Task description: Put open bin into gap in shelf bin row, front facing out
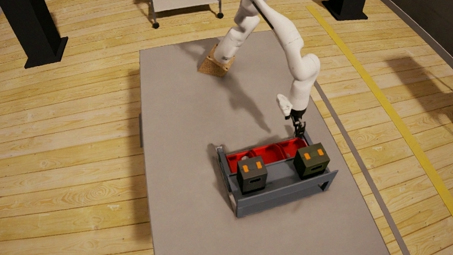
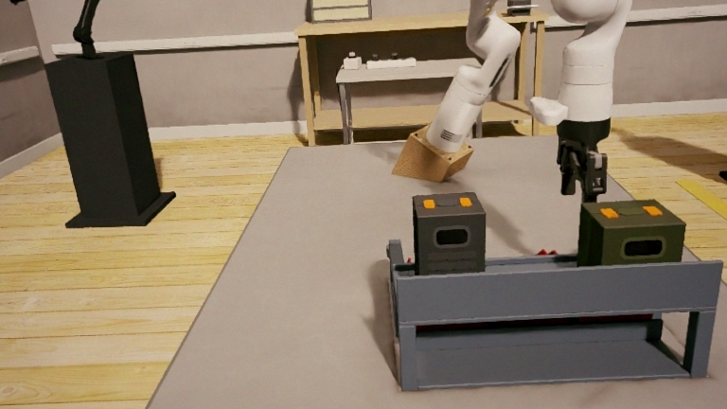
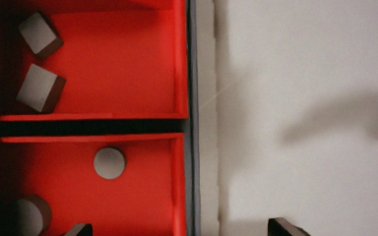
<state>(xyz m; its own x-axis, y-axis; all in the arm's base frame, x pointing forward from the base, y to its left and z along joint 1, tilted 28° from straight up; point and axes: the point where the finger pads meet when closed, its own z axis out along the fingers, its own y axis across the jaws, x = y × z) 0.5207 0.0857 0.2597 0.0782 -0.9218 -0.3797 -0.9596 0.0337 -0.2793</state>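
The grey round part is 13 cm below my hand, 6 cm ahead of it and 2 cm to the right of it. Round my hand: dark grey box: 22 cm to the right, 19 cm ahead, 2 cm above; then green box: 18 cm ahead, 2 cm to the left, 1 cm above; then grey shelf: 12 cm ahead, 10 cm to the right, 7 cm below.
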